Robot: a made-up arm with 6 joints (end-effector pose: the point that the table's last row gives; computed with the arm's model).
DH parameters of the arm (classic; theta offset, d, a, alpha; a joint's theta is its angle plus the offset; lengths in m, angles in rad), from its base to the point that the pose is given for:
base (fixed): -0.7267 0 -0.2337 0
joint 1: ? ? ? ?
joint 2: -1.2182 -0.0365 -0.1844 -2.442
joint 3: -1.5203 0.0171 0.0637 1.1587
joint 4: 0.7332 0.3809 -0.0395 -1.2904
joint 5: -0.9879 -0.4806 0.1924 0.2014
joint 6: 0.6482 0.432 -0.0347 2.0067
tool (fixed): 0.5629 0.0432 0 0
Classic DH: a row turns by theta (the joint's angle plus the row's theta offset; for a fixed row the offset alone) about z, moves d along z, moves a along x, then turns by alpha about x.
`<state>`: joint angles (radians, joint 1 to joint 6).
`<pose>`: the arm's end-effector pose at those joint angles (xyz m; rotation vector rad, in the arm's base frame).
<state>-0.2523 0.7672 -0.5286 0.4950 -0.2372 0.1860</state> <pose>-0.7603 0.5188 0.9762 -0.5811 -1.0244 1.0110</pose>
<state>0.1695 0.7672 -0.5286 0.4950 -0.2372 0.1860</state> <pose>-0.8578 0.2471 0.9762 -0.3698 -1.1741 1.3793</pose>
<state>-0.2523 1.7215 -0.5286 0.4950 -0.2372 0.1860</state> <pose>-0.7283 0.5105 0.2566 -1.3106 -1.7108 0.8650</pose>
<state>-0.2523 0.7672 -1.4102 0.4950 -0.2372 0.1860</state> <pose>-0.5566 0.7448 0.5520 -1.4598 -1.0953 0.5914</pose>
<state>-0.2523 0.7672 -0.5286 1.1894 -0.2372 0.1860</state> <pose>-0.7010 0.5244 1.0803 -0.5085 -0.4188 1.4781</pose>
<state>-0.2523 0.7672 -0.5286 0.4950 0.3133 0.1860</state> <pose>-0.6756 0.5435 1.0716 -0.3179 -0.6091 0.7570</pose>
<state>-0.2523 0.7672 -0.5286 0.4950 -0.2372 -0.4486</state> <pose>-0.7400 0.5013 0.9576 -0.7571 -1.5803 1.2766</pose>
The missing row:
joint 1: 0.7267 0.6484 0.0546 1.5708
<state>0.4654 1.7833 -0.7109 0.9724 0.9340 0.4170</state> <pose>-0.8217 0.2712 0.4720 -0.4061 -0.7736 0.8086</pose>
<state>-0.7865 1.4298 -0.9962 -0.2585 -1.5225 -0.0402</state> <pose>-0.0998 0.4861 0.2634 2.1759 0.8129 -0.2981</pose>
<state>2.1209 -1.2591 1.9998 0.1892 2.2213 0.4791</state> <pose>-0.3640 0.1714 0.4935 0.4184 -1.0496 1.7415</pose>
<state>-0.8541 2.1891 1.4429 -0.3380 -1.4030 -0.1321</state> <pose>-0.6157 0.3156 0.5289 -1.0978 -2.6343 0.9968</pose>
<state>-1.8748 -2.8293 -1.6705 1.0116 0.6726 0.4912</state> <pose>0.2970 -0.3541 0.4478 2.1455 1.3226 0.8037</pose>
